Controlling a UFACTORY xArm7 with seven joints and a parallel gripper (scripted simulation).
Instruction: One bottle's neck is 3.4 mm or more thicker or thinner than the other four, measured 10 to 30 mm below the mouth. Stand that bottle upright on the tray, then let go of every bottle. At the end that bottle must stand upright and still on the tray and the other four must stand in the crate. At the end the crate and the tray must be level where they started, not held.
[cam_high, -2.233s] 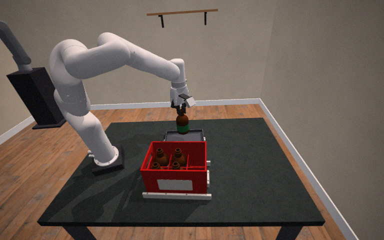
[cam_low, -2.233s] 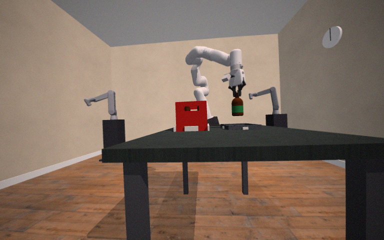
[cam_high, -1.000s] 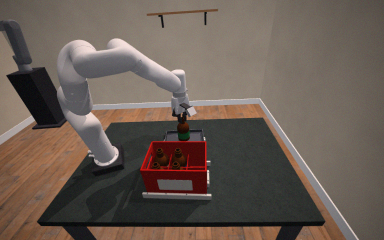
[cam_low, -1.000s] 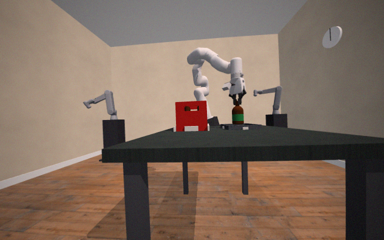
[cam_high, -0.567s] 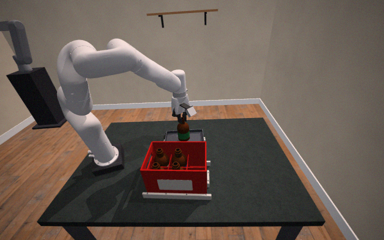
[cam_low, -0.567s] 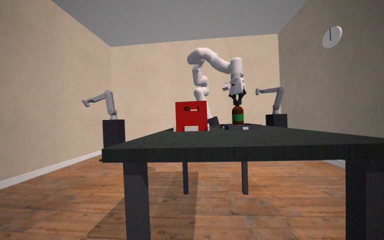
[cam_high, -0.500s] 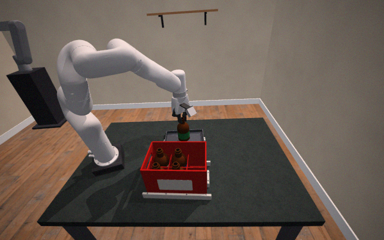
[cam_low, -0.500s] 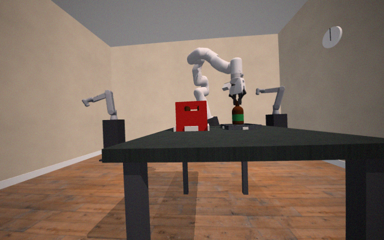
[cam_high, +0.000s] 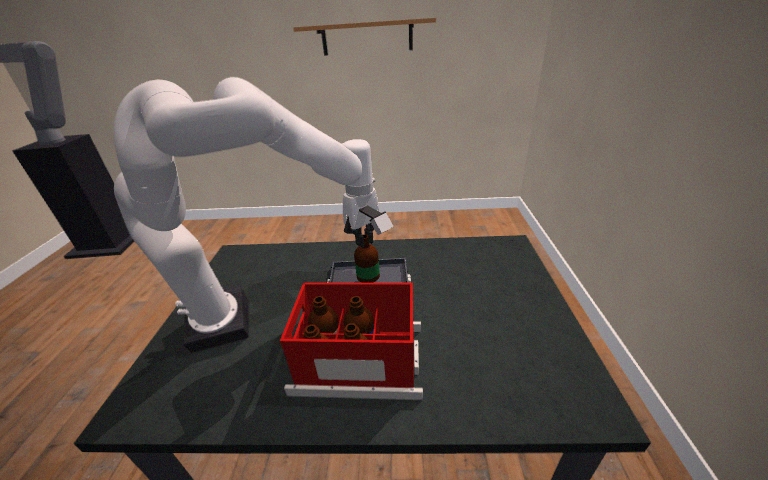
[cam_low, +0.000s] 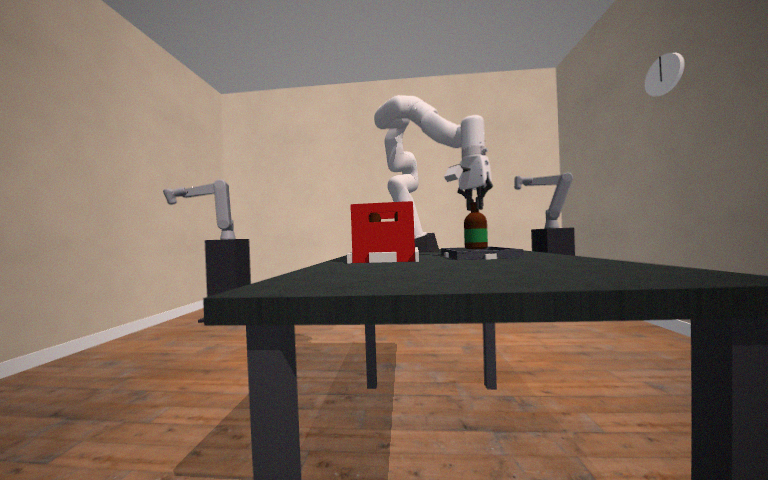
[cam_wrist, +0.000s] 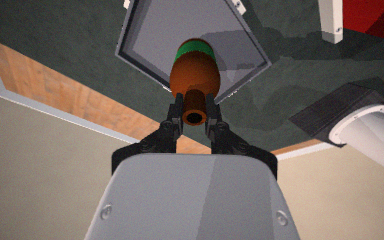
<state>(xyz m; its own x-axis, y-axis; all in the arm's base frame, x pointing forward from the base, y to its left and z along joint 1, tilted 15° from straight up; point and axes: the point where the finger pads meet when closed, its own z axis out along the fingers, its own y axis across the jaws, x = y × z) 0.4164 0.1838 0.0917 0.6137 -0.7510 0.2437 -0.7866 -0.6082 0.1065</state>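
Right now the tray is 16 cm below my hand. Also, from my hand: crate 30 cm to the right, 9 cm below, 3 cm behind.
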